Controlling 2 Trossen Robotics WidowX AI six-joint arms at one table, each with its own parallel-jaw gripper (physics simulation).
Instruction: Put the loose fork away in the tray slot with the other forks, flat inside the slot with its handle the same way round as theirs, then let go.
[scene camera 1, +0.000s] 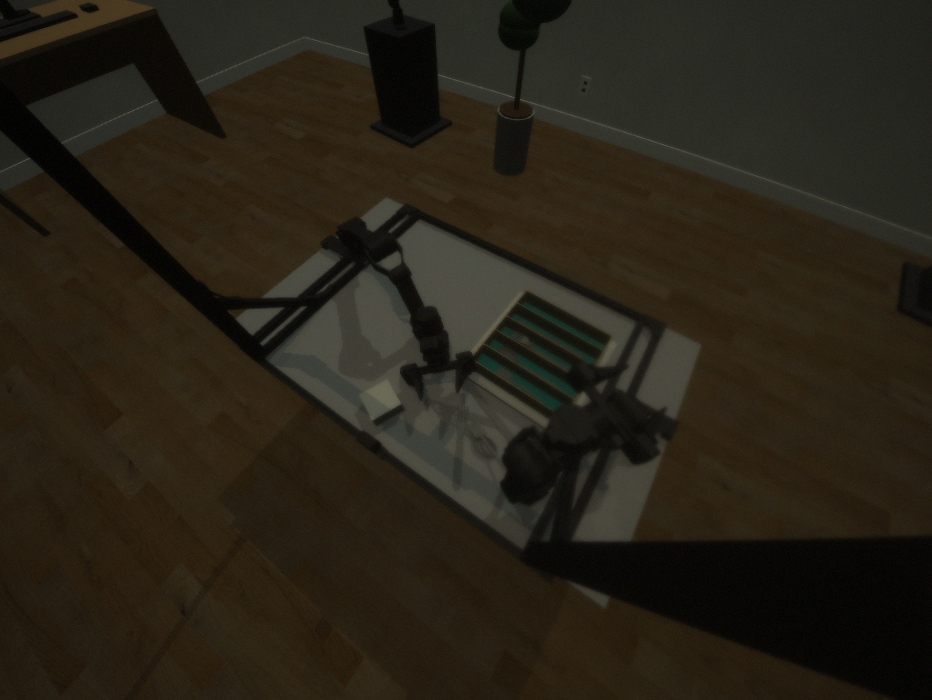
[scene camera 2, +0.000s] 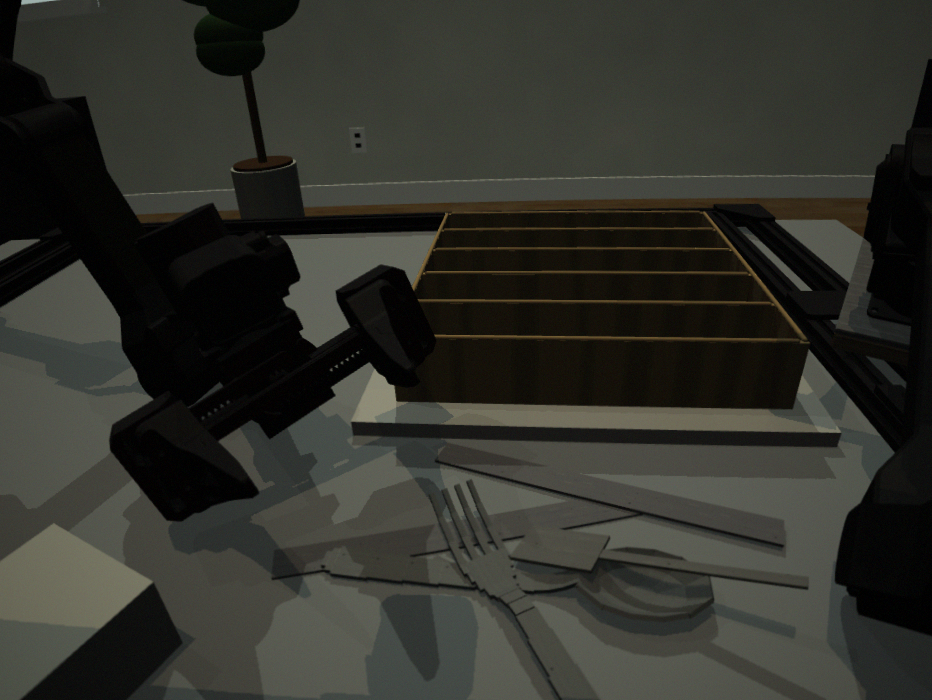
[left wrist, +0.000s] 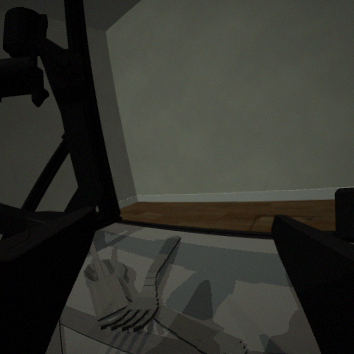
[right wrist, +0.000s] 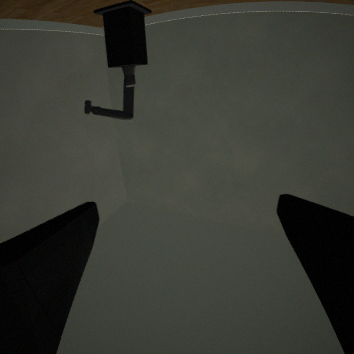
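Observation:
The loose fork (scene camera 1: 458, 467) (scene camera 2: 489, 572) (left wrist: 145, 302) lies on the table among other cutlery, tines toward the tray in scene camera 2. The slotted tray (scene camera 1: 568, 313) (scene camera 2: 602, 372) stands behind it; pale pieces show in some slots in scene camera 1, too dim to tell which are forks. My left gripper (scene camera 1: 440, 397) (scene camera 2: 335, 438) (left wrist: 186, 220) is open and empty, above the table, to the left of the fork's tines in scene camera 2. My right gripper (scene camera 1: 644, 389) (right wrist: 189, 207) is open and empty, beyond the tray's right side in scene camera 1, facing the wall.
A knife (scene camera 2: 617, 497) lies between fork and tray. A spatula-like piece (scene camera 2: 561, 548) and a spoon (scene camera 2: 647, 587) lie right beside the fork, overlapping. A pale block (scene camera 1: 381, 395) (scene camera 2: 67, 580) stands at the left. The tray sits on a white board (scene camera 2: 602, 421).

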